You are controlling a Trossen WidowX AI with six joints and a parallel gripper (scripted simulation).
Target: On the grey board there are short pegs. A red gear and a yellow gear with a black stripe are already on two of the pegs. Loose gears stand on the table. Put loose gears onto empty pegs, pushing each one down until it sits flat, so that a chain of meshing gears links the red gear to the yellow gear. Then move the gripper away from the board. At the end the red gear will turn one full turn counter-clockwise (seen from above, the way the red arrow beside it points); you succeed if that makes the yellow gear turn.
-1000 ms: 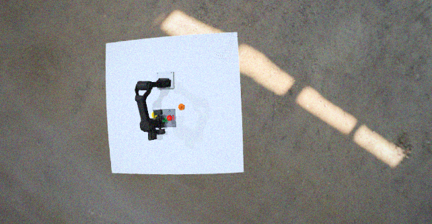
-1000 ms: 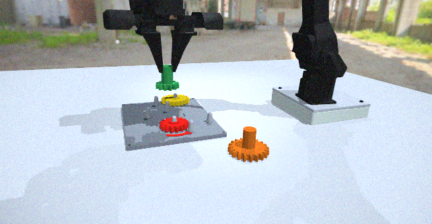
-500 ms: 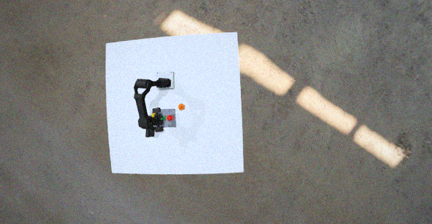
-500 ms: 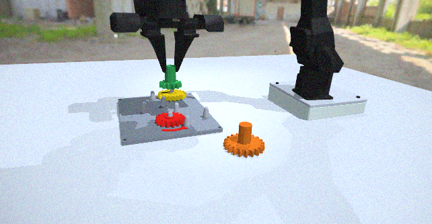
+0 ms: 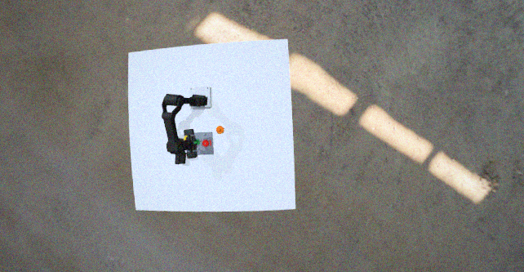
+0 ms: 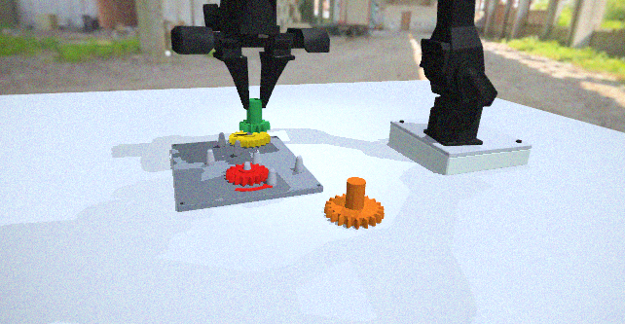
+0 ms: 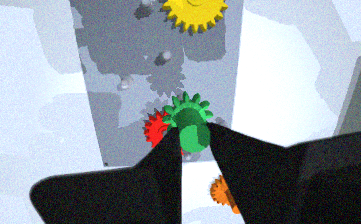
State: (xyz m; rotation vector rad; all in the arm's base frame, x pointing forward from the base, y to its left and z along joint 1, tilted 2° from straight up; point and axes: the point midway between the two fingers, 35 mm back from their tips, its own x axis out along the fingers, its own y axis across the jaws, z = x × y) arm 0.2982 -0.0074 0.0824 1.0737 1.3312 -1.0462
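Right now my gripper tip is 1 cm above the small green gear. Also, from my gripper tip: red arrow: 8 cm below, 7 cm to the left, 1 cm ahead; then yellow gear: 10 cm to the right, 7 cm below; then red gear: 7 cm below, 4 cm to the left, 1 cm ahead.
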